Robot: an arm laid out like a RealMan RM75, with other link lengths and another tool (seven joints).
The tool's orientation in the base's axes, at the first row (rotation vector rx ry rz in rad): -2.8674, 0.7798, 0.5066
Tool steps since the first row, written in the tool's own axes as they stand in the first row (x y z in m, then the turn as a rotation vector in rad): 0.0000, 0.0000, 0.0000, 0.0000, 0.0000, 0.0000; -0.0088, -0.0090, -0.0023, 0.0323, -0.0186, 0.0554; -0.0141, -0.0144, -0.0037, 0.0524, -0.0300, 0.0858; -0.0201, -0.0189, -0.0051, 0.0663, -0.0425, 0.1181; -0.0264, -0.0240, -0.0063, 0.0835, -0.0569, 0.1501; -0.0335, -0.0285, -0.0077, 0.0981, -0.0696, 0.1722; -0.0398, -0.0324, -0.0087, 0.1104, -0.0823, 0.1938; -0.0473, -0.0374, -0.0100, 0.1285, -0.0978, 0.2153; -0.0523, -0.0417, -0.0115, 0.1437, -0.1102, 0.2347; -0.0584, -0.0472, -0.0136, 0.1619, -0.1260, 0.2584
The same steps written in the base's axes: 0.0000, 0.0000, 0.0000, 0.0000, 0.0000, 0.0000; -0.0019, 0.0114, 0.0055, 0.0199, 0.0123, -0.0625; -0.0030, 0.0182, 0.0089, 0.0333, 0.0190, -0.0977; -0.0052, 0.0246, 0.0125, 0.0417, 0.0299, -0.1323; -0.0073, 0.0317, 0.0160, 0.0539, 0.0408, -0.1678; -0.0104, 0.0386, 0.0199, 0.0659, 0.0495, -0.1932; -0.0132, 0.0447, 0.0232, 0.0762, 0.0591, -0.2173; -0.0163, 0.0522, 0.0272, 0.0927, 0.0683, -0.2433; -0.0178, 0.0579, 0.0305, 0.1058, 0.0759, -0.2663; -0.0193, 0.0651, 0.0348, 0.1219, 0.0858, -0.2944
